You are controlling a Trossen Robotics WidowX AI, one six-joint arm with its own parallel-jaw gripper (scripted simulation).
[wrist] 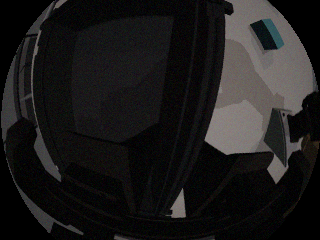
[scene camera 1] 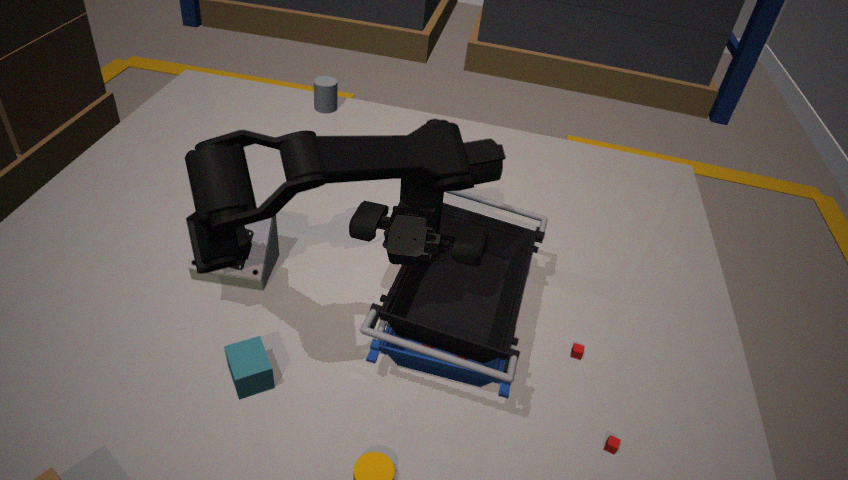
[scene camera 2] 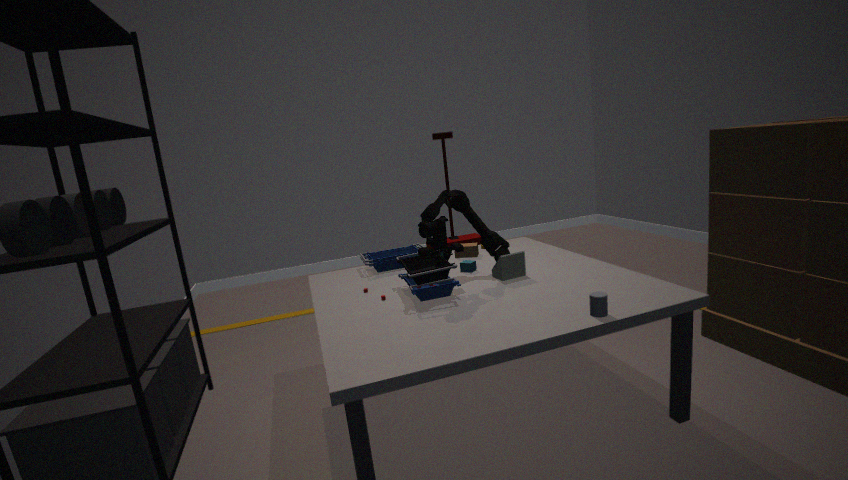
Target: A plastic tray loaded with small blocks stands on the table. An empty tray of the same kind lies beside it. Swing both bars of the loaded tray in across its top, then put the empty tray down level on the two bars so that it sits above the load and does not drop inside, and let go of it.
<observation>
The pictures show: the gripper and a black tray.
The gripper is seen too in the wrist view.
</observation>
